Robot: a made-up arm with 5 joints.
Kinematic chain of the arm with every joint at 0, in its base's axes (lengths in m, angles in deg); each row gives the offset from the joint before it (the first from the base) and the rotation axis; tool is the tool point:
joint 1: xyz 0 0 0.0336 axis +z
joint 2: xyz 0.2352 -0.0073 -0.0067 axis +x
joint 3: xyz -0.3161 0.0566 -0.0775 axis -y
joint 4: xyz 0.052 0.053 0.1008 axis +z
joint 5: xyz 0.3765 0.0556 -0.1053 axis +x
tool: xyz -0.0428 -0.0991 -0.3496
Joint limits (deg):
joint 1: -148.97..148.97
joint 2: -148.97..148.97
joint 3: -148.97..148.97
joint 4: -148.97..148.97
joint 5: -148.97..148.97
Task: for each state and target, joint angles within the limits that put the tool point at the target. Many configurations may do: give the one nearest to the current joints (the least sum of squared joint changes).
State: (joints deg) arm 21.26 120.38 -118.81 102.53 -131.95
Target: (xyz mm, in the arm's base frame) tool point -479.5 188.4 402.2
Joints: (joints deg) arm 44.00 91.11 -138.41 74.03 -111.33
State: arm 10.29 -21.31 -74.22 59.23 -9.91
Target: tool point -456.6 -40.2 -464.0
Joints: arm 23.15 -28.20 -87.59 45.59 10.66
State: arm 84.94 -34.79 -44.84 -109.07 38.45
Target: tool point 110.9 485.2 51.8
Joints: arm 127.92 -56.31 -3.44 -91.04 73.40
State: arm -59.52 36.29 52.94 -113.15 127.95
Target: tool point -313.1 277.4 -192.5
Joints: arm -83.89 40.15 71.43 -139.12 148.97
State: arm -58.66 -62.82 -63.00 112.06 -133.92
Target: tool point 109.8 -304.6 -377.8
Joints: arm -73.26 -76.19 -46.83 76.18 -130.57
